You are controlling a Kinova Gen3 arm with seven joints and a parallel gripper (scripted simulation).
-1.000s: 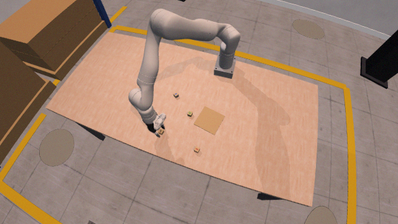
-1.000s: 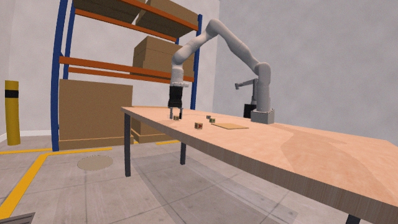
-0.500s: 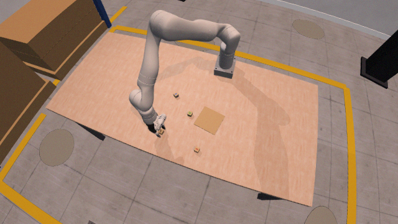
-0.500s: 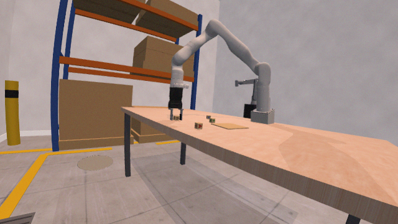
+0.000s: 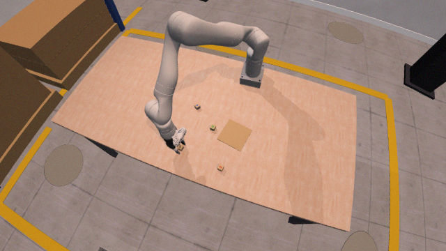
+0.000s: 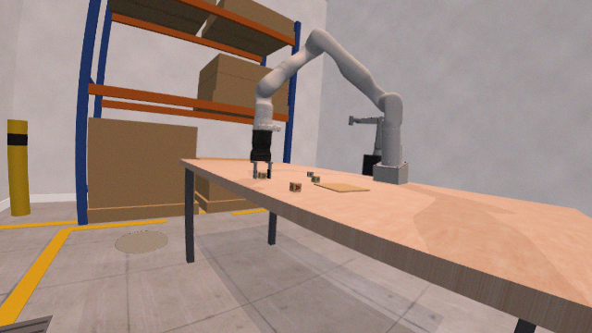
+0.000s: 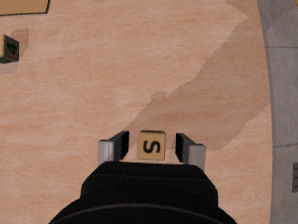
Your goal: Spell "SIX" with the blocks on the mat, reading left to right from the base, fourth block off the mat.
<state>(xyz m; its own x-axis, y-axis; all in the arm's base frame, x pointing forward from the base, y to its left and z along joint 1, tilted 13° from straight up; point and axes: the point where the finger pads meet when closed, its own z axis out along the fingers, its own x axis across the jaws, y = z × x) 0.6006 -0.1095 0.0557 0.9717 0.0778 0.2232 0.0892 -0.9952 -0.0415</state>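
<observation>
My gripper is now 22 cm past the tan mat, 20 cm to the right of it and 2 cm above it. Also, from my hand: block (23 cm to the left, 2 cm behind).
</observation>
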